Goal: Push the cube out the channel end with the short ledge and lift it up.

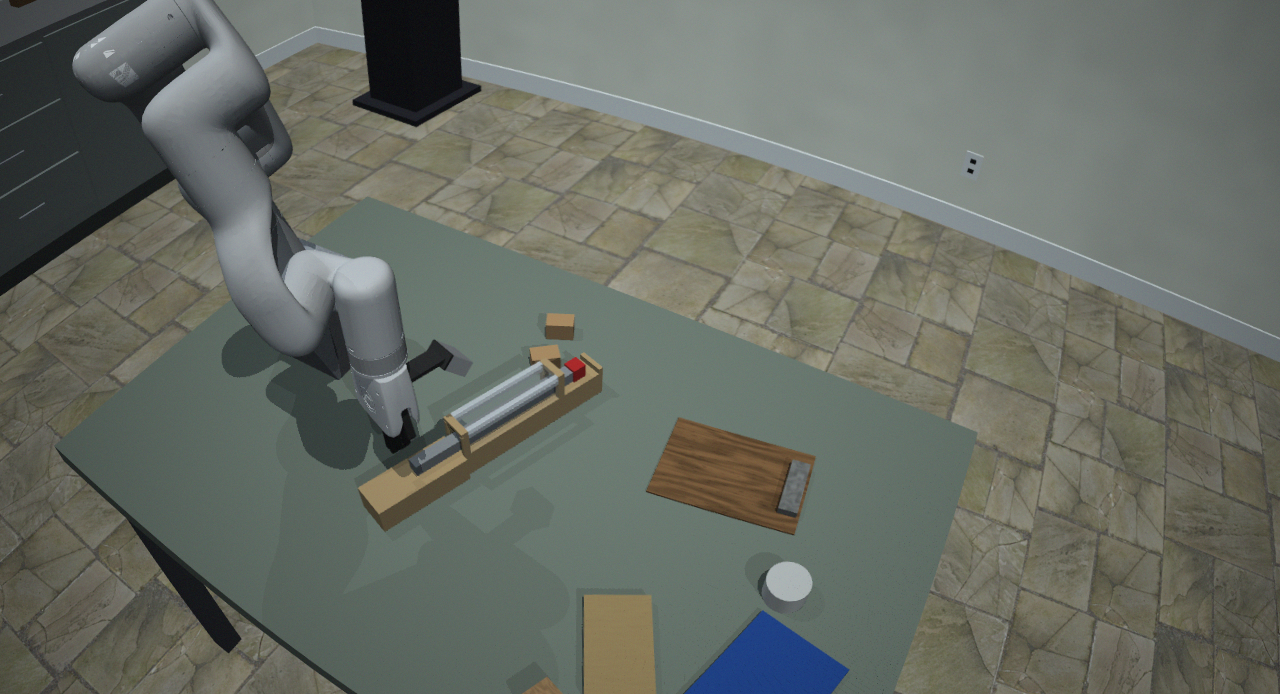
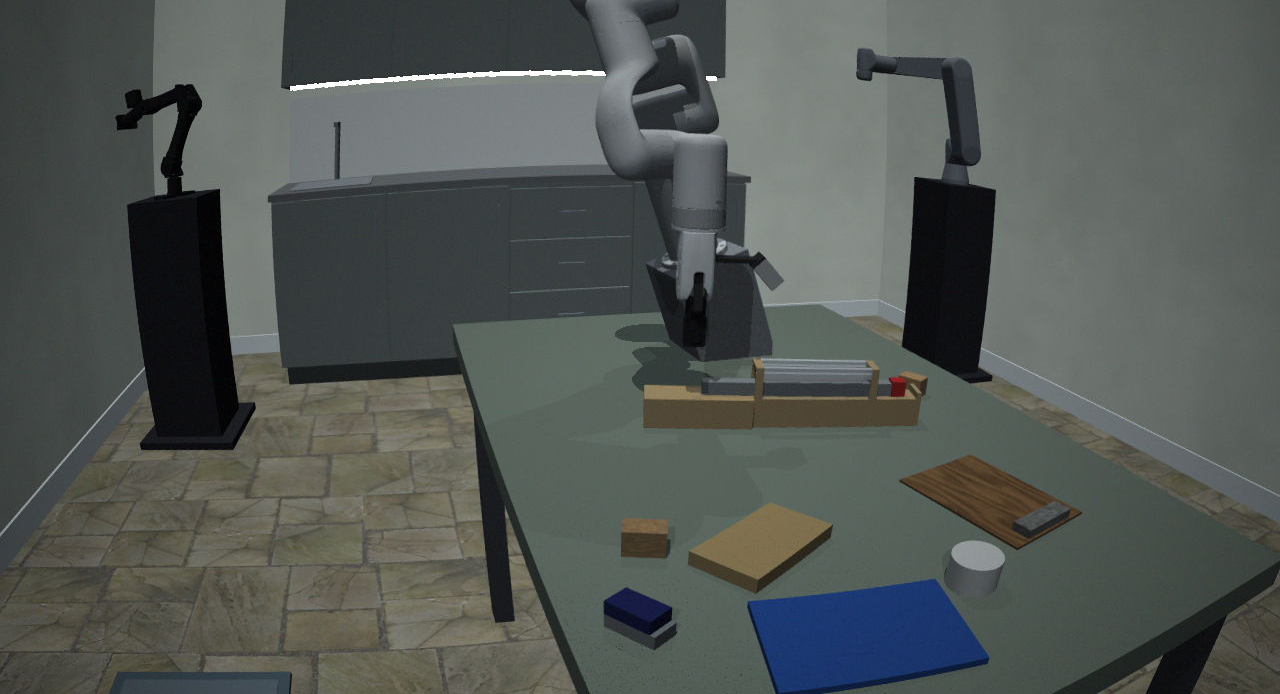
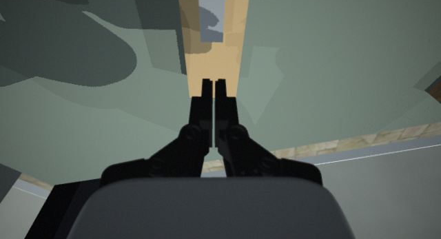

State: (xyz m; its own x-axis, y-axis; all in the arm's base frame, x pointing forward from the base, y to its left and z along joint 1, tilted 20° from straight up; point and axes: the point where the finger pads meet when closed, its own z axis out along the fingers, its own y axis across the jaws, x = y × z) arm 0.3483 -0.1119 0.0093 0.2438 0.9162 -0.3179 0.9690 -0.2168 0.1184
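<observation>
My hand is 80 mm short of the red cube, 320 mm to the right of it and 80 mm above it. Round my hand: blue mat: 580 mm ahead, 130 mm below; channel: 40 mm ahead, 180 mm to the left, 80 mm below; tan plank: 390 mm ahead, 30 mm to the right, 130 mm below.
</observation>
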